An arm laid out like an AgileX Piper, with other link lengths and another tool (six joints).
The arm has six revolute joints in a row. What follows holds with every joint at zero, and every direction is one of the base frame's. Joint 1 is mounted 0.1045 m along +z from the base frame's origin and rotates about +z. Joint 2 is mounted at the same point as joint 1 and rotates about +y. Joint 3 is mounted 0.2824 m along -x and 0.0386 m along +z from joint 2 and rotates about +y. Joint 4 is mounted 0.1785 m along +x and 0.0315 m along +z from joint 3 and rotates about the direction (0.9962, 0, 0.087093). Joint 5 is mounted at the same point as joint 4 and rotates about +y. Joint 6 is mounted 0.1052 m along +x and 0.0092 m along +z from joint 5 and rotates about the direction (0.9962, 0, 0.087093). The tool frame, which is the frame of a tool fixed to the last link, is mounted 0.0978 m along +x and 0.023 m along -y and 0.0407 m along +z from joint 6; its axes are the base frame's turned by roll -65.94, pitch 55.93 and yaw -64.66 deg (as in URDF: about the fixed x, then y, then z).
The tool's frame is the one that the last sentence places.
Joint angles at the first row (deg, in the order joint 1, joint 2, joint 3, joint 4, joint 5, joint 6):
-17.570, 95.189, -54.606, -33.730, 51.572, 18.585
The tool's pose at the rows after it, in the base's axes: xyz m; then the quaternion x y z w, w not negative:
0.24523 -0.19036 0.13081 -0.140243 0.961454 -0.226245 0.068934
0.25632 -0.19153 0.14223 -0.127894 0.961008 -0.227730 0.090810
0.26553 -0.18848 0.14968 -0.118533 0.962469 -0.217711 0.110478
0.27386 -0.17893 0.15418 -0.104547 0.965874 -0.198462 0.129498
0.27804 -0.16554 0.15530 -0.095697 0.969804 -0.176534 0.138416
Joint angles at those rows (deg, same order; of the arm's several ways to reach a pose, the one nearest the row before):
-17.571, 95.146, -57.743, -33.092, 51.636, 18.583
-17.571, 95.146, -61.374, -31.380, 52.622, 17.991
-17.571, 95.146, -64.473, -28.369, 53.556, 16.469
-16.752, 95.145, -67.180, -24.487, 54.952, 15.942
-15.325, 94.987, -68.791, -21.079, 56.786, 15.927

